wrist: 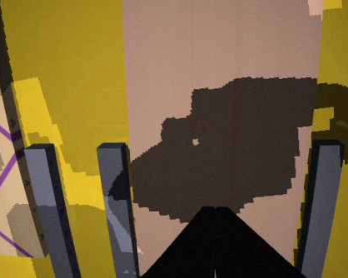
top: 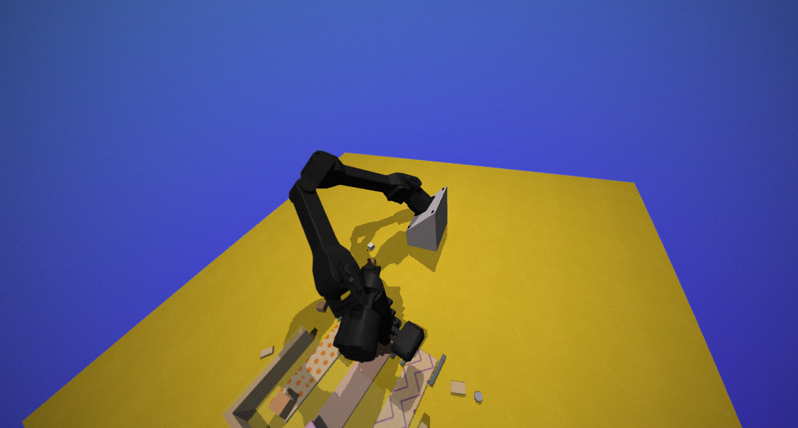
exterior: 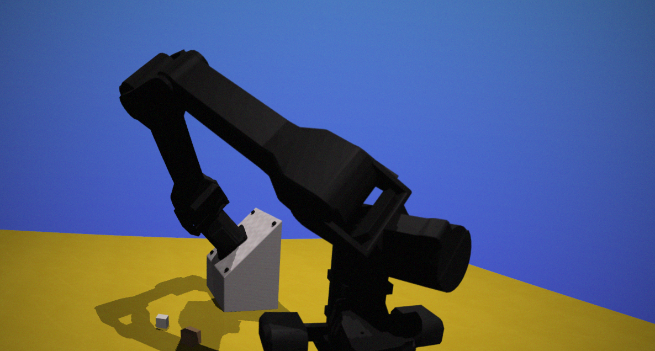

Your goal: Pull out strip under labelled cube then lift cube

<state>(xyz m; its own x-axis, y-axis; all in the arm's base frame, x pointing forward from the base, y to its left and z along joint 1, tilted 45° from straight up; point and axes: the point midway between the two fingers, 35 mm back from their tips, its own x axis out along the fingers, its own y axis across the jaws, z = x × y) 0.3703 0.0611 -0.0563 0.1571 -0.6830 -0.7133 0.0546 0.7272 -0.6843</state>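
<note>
The labelled pink cube is 21 cm ahead of my gripper tip, 2 cm to the right of it and 1 cm above it.
</note>
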